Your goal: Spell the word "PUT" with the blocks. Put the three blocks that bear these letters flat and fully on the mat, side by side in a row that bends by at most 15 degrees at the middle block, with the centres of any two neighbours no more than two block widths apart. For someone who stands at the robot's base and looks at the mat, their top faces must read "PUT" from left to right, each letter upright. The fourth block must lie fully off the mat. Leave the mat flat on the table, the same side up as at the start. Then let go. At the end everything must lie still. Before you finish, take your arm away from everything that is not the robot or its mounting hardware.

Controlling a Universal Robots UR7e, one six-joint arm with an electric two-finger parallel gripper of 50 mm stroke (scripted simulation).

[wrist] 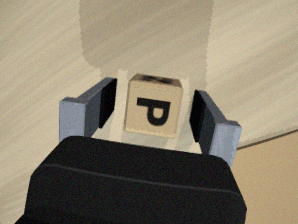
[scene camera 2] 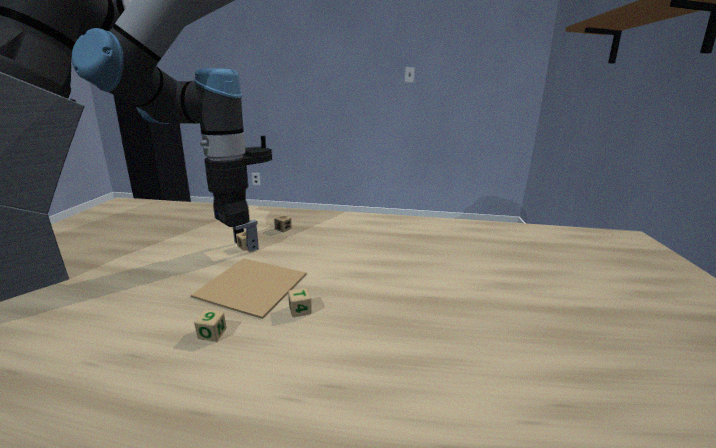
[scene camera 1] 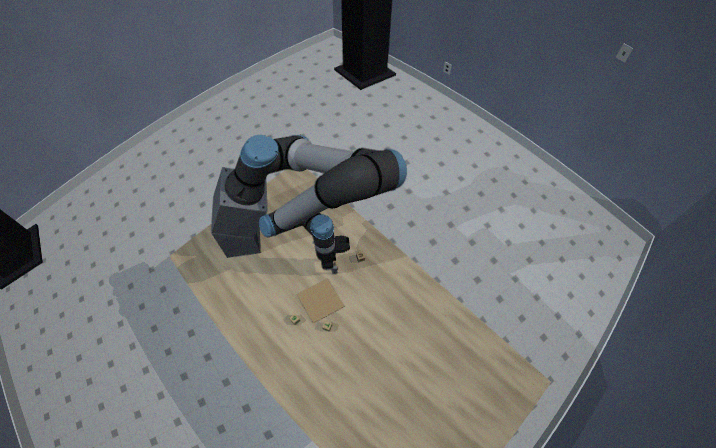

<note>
In view: my gripper (scene camera 2: pixel 246 245) and a tan mat (scene camera 2: pixel 250 287).
The tan mat is seen too in scene camera 1 (scene camera 1: pixel 320 300). My gripper is seen too in the wrist view (wrist: pixel 153 100).
</note>
